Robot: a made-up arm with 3 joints. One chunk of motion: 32 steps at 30 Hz.
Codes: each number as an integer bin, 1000 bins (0 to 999) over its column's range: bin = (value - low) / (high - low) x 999, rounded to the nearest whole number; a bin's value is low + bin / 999 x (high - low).
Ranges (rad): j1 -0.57..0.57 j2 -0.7..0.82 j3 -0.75..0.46
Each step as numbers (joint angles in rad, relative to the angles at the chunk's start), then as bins.
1 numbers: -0.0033 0.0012 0.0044
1 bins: 497 461 623
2 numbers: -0.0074 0.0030 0.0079
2 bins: 493 462 626
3 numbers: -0.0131 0.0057 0.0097
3 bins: 488 464 627
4 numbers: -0.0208 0.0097 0.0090
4 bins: 481 466 627
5 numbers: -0.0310 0.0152 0.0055
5 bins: 472 470 624
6 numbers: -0.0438 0.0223 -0.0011
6 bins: 461 475 618
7 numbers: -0.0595 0.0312 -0.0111
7 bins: 447 481 610
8 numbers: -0.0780 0.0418 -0.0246
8 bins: 431 488 599
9 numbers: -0.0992 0.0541 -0.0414
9 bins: 413 496 585
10 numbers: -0.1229 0.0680 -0.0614
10 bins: 392 505 569
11 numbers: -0.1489 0.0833 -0.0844
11 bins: 369 515 550
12 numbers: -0.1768 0.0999 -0.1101
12 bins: 345 526 528
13 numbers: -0.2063 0.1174 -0.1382
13 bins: 319 537 505
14 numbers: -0.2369 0.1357 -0.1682
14 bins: 292 549 480
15 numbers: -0.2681 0.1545 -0.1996
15 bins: 265 562 454
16 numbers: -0.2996 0.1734 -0.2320
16 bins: 237 574 428
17 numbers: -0.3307 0.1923 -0.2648
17 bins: 210 586 401
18 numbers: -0.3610 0.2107 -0.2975
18 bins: 183 599 374
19 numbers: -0.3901 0.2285 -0.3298
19 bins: 158 610 347
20 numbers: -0.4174 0.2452 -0.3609
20 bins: 134 621 321
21 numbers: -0.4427 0.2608 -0.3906
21 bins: 112 631 297
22 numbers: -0.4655 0.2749 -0.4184
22 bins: 92 641 274
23 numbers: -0.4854 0.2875 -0.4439
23 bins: 74 649 253
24 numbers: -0.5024 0.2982 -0.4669
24 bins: 59 656 234
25 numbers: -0.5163 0.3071 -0.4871
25 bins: 47 662 217
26 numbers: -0.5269 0.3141 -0.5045
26 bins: 38 667 203
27 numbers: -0.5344 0.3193 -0.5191
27 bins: 31 670 191
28 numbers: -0.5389 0.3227 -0.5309
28 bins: 27 672 181
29 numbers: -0.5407 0.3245 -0.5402
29 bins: 26 673 173
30 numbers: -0.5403 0.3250 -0.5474
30 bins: 26 674 167
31 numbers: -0.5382 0.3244 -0.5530
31 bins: 28 673 163
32 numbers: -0.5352 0.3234 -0.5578
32 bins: 30 673 159
